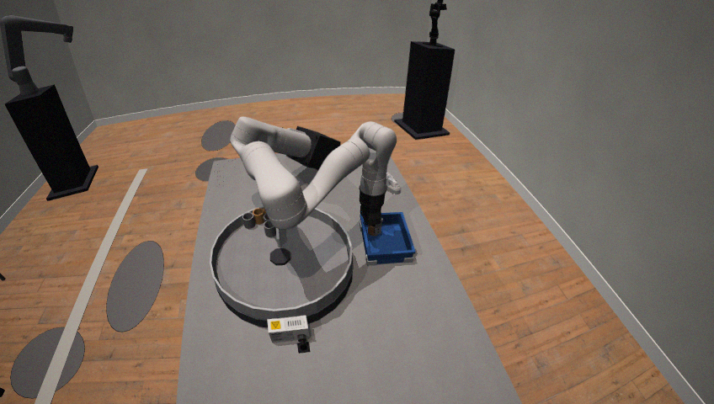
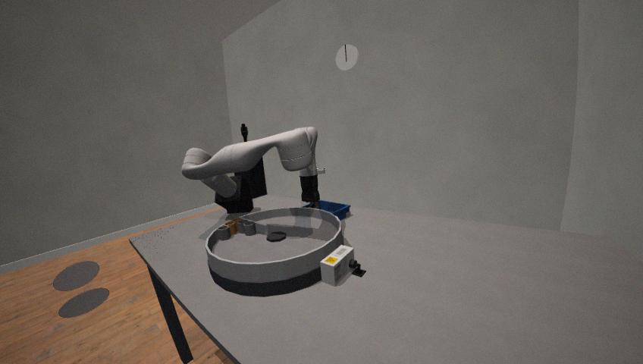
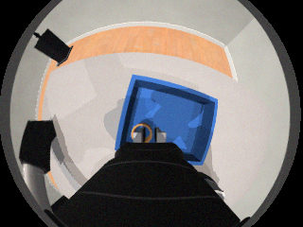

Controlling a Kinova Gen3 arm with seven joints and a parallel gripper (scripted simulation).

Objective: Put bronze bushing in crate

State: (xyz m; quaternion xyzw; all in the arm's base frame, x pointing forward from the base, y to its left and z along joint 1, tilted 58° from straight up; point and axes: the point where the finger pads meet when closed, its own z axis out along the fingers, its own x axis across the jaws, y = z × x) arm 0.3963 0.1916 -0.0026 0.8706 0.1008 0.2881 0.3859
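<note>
Now: hand 4 cm short of the blue crate, 2 cm to the right of it and 2 cm above it. The rest, counted from my hand: round grey turning table: 3 cm ahead, 33 cm to the right, 1 cm above.
</note>
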